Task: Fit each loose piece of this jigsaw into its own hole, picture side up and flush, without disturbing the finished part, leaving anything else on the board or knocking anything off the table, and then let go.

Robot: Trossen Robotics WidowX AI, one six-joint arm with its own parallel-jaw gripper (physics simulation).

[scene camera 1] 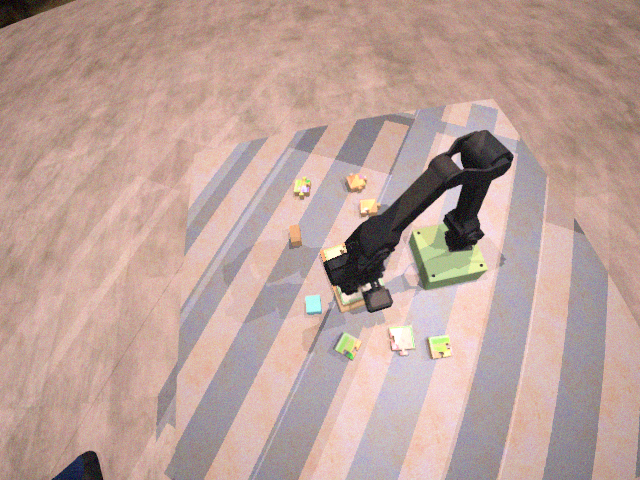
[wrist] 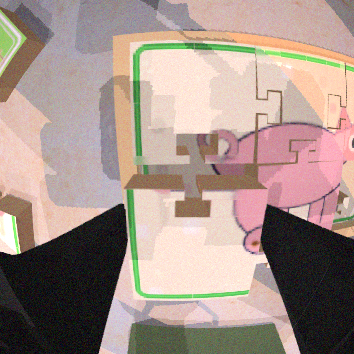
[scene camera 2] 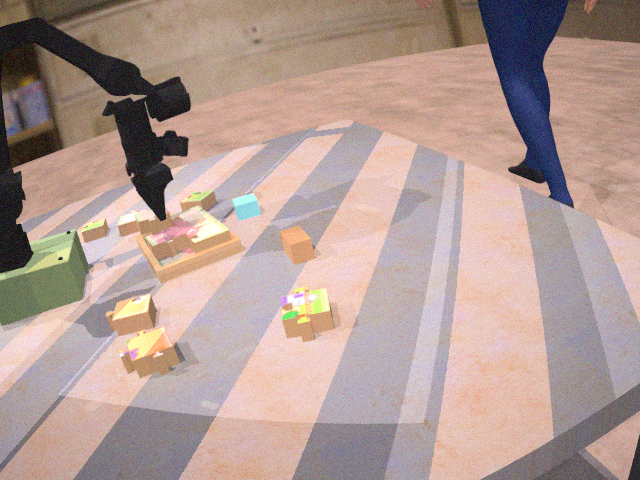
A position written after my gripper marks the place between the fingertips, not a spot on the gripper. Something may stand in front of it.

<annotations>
My gripper shows in scene camera 1 [366, 284], in the wrist view [194, 214] and in scene camera 2 [160, 215].
</annotations>
